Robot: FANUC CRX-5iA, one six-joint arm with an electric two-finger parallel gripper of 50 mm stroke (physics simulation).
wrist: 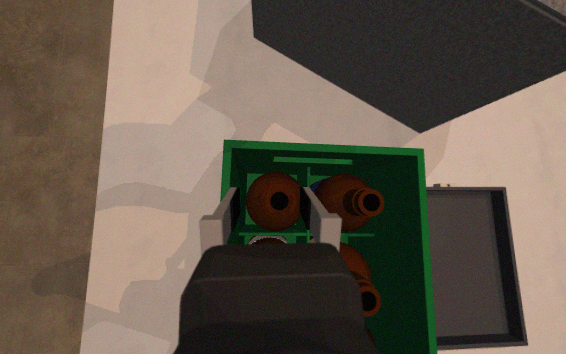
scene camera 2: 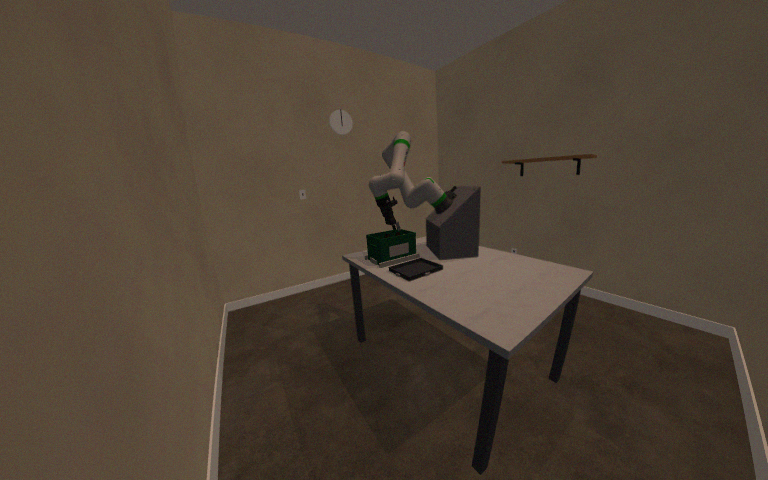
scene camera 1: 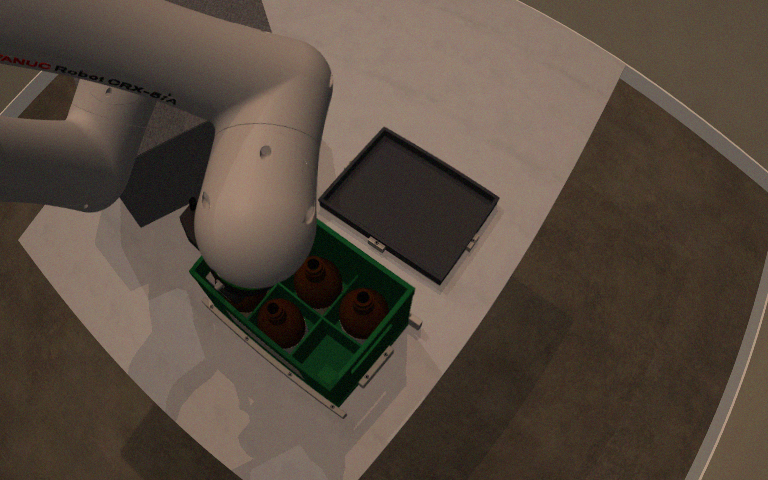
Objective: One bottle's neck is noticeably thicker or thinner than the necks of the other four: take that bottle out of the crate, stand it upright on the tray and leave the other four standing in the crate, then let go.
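Places are measured from the arm's base along level axes (x ahead, y left, z up), in millimetres.
Pixels of known places: gripper, fingertip midpoint: [wrist: 270, 199] [scene camera 2: 397, 229]; arm's base at its link origin: [scene camera 2: 445, 206].
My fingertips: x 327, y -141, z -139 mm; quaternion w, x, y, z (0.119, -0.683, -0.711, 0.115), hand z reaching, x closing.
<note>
Ahead of a thing's pixels: the offset from my fingertips to its top centre. "pt": to the spot under its first point.
The green crate @(dx +85, dy +52, dz -4 mm) [scene camera 1: 339, 255] [scene camera 2: 376, 249] [wrist: 325, 148] holds brown bottles, upright in compartments. In scene camera 1, three bottles @(dx +88, dy +92, dz -17 mm) [scene camera 1: 317, 285] @(dx +85, dy +4, dz -17 mm) [scene camera 1: 281, 325] @(dx +172, dy +97, dz -17 mm) [scene camera 1: 363, 316] show clearly and another bottle @(dx +1, dy +9, dz -17 mm) [scene camera 1: 246, 303] is partly hidden by the arm. My gripper [scene camera 2: 397, 226] [wrist: 270, 199] is open, pointing down over the crate. In the wrist view, its fingers stand either side of an end-compartment bottle [wrist: 265, 210] seen from above, and hold nothing. A bottle with a blue label @(dx +0, dy +98, dz -17 mm) [wrist: 335, 205] stands beside it. I cannot tell which neck differs. The dark tray @(pt dx +84, dy +327, dz -175 mm) [scene camera 1: 407, 198] [scene camera 2: 416, 268] [wrist: 465, 260] is empty.
One crate compartment @(pt dx +158, dy +20, dz -172 mm) [scene camera 1: 328, 357] at the near corner is empty. Light rails @(pt dx +89, dy -40, dz -147 mm) [scene camera 1: 271, 354] run along the crate's base. A large grey slanted block [scene camera 1: 169, 175] [scene camera 2: 459, 232] [wrist: 400, 55] stands beyond the crate. Another arm section with a dark tool [scene camera 2: 444, 202] shows by the block.
</note>
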